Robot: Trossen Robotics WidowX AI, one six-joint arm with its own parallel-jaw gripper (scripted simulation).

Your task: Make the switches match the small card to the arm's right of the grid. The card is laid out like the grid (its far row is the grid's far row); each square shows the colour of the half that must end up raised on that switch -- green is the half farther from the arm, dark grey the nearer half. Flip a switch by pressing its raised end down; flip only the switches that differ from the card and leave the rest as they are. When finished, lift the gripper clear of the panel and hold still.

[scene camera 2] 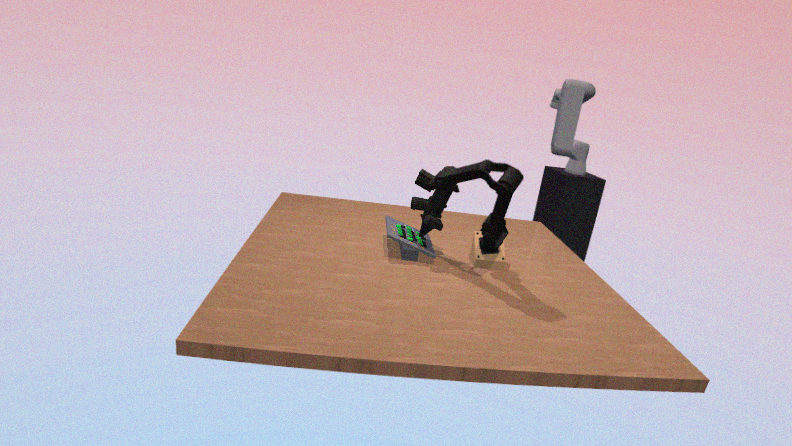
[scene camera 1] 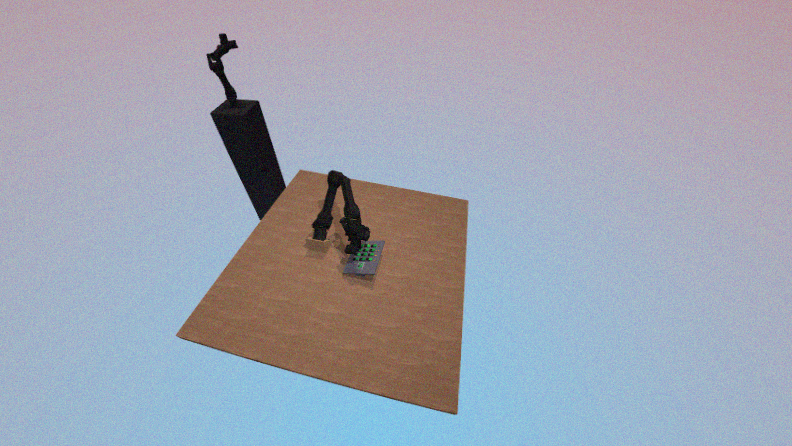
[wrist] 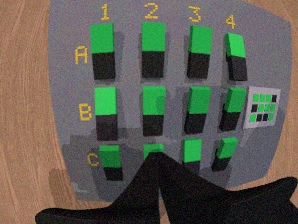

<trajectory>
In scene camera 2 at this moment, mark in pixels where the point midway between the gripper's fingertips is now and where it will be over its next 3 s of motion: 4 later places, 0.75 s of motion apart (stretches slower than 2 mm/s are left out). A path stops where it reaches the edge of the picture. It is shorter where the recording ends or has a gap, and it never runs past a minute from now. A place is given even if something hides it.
My gripper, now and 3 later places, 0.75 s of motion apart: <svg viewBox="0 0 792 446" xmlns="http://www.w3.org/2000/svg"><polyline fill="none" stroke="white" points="420,236 420,238 419,238 425,229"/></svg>
</trajectory>
